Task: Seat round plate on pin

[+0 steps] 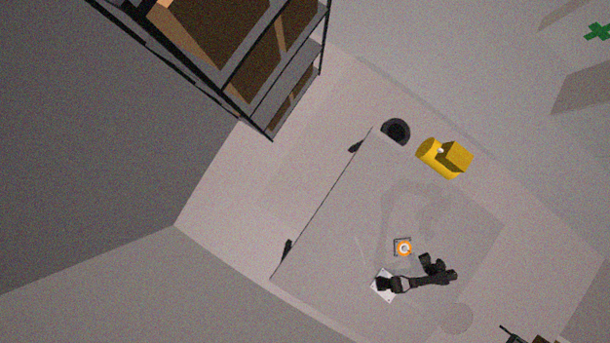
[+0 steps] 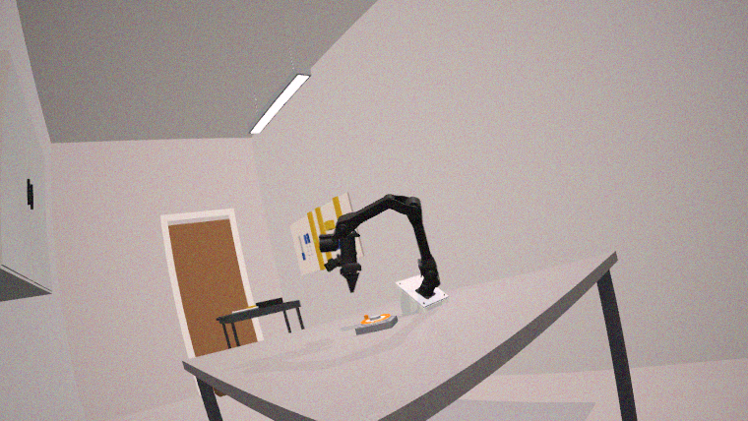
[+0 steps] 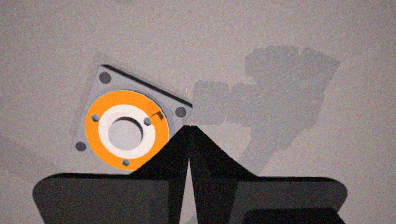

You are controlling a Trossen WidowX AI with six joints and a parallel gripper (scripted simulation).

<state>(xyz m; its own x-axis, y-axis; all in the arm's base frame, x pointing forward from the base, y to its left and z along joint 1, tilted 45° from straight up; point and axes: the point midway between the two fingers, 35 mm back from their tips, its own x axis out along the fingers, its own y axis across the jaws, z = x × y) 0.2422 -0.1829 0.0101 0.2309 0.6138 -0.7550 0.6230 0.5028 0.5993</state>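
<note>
The square grey base lies 1 cm ahead of my gripper tip, 9 cm to the left of it and 12 cm below it.
</note>
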